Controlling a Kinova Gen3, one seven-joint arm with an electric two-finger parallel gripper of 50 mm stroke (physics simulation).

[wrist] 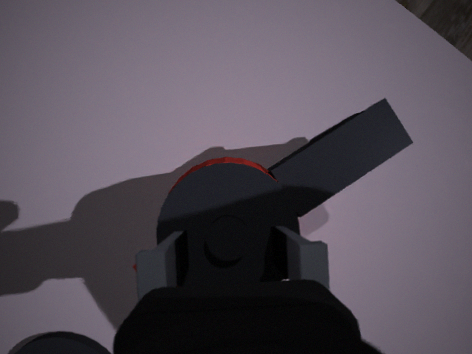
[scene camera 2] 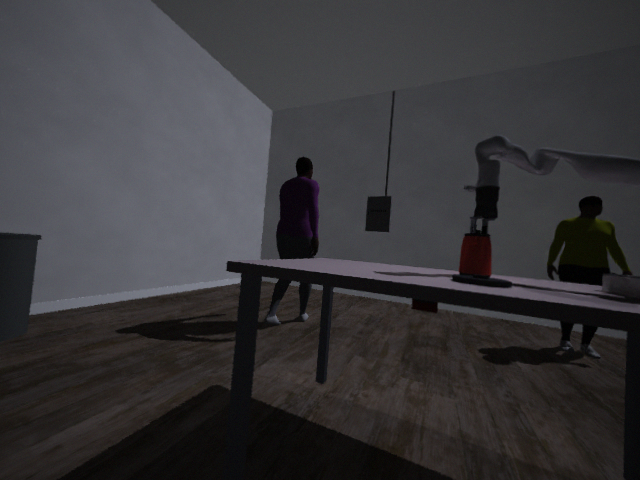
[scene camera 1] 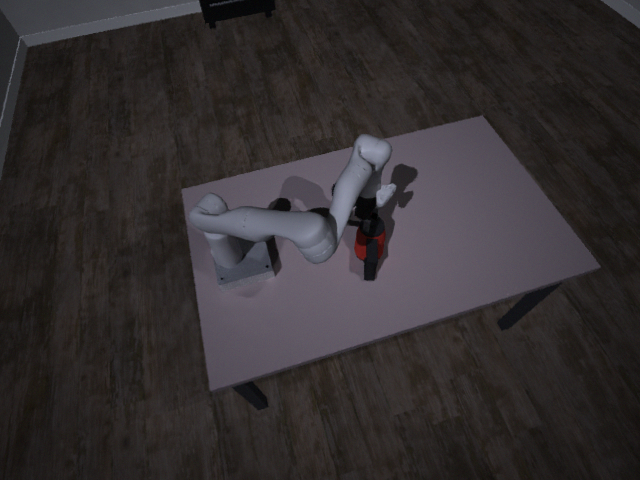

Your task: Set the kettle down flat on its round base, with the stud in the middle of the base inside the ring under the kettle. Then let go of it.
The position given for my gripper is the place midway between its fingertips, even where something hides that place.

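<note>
My gripper (scene camera 2: 478, 233) is there for me to see, and the wrist view (wrist: 230, 247) shows the gripper too.
</note>
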